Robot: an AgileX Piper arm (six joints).
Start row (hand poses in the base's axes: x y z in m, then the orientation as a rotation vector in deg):
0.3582 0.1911 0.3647 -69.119 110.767 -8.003
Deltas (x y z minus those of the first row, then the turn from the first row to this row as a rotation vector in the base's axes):
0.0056 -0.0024 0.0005 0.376 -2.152 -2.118
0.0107 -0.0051 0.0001 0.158 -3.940 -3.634
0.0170 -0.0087 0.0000 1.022 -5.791 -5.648
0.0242 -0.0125 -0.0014 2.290 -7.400 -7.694
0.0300 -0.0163 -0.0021 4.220 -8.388 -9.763
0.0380 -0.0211 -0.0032 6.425 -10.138 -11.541
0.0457 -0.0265 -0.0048 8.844 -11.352 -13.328
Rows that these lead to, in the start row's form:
0.3638 0.1887 0.3652 -66.249 110.155 -9.973
0.3689 0.1860 0.3648 -64.438 109.538 -11.978
0.3752 0.1824 0.3647 -61.443 108.973 -13.196
0.3824 0.1786 0.3633 -58.240 108.534 -13.887
0.3882 0.1748 0.3626 -54.778 108.505 -13.603
0.3962 0.1700 0.3615 -51.242 107.546 -13.318
0.4039 0.1646 0.3599 -47.721 106.973 -12.550

